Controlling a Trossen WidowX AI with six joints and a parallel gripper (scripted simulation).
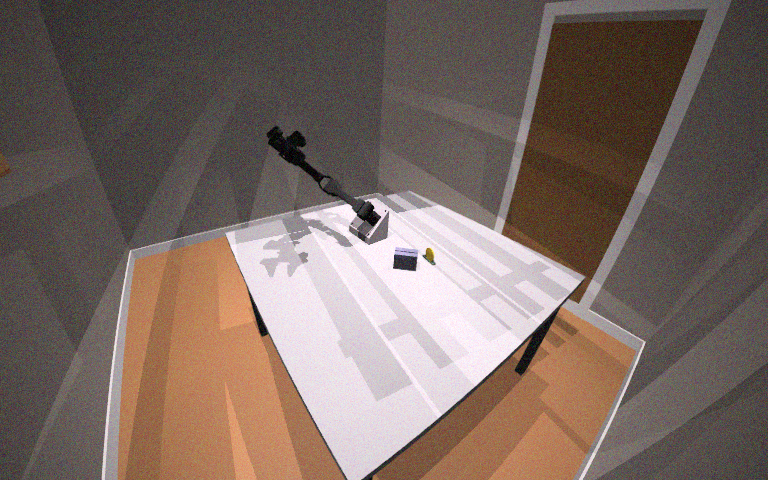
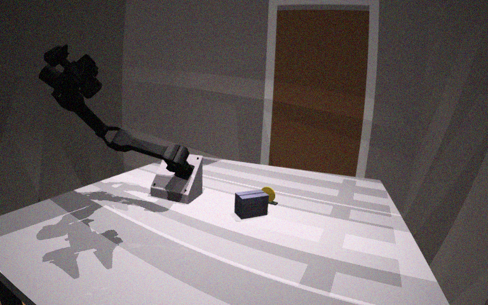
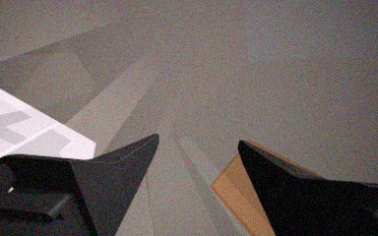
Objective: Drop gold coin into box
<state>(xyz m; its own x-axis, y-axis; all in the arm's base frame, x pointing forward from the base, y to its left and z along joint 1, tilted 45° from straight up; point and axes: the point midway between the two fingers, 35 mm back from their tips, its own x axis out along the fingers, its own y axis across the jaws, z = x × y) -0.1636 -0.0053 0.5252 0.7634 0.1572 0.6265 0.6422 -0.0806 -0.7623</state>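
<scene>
The coin is 40 cm ahead of my gripper tip, 50 cm to the left of it and 47 cm below it.
</scene>
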